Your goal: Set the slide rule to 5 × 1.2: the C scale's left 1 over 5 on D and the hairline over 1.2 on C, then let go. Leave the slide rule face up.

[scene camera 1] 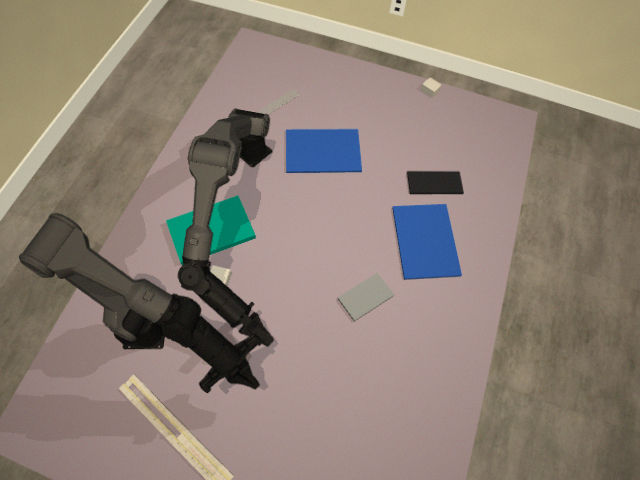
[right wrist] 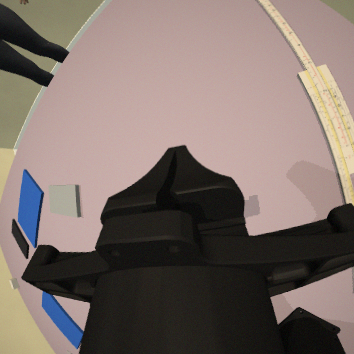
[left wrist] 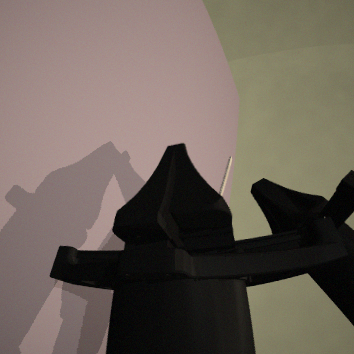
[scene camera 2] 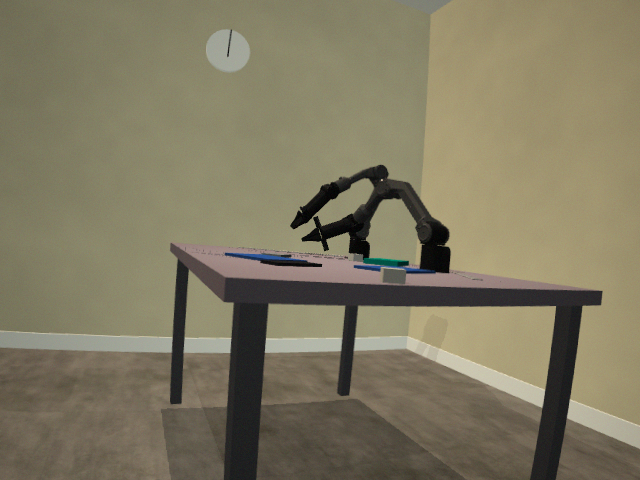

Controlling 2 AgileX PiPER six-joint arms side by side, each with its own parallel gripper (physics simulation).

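The cream slide rule (scene camera 1: 155, 419) (right wrist: 327, 107) lies with printed scales up on the table. In scene camera 1 it slants at the lower left; an empty channel shows between its rails, and its lower end is cut off. In the right wrist view its slide (right wrist: 295, 47) sticks out past the body. The cursor, hairline and numbers cannot be read. My left gripper (scene camera 1: 269, 341) (scene camera 2: 303, 239) (left wrist: 178, 153) is shut and empty above the table. My right gripper (scene camera 1: 256, 385) (scene camera 2: 294, 226) (right wrist: 178, 157) is shut and empty, raised to the upper right of the slide rule in scene camera 1.
Both grippers are close together in scene camera 1. A green block (scene camera 1: 235, 222), a white block (scene camera 1: 222, 273), a grey block (scene camera 1: 365, 297), two blue slabs (scene camera 1: 323, 150) (scene camera 1: 426, 241), a black slab (scene camera 1: 435, 182), a pale ruler (scene camera 1: 283, 101) and a small cube (scene camera 1: 430, 86) are spread around.
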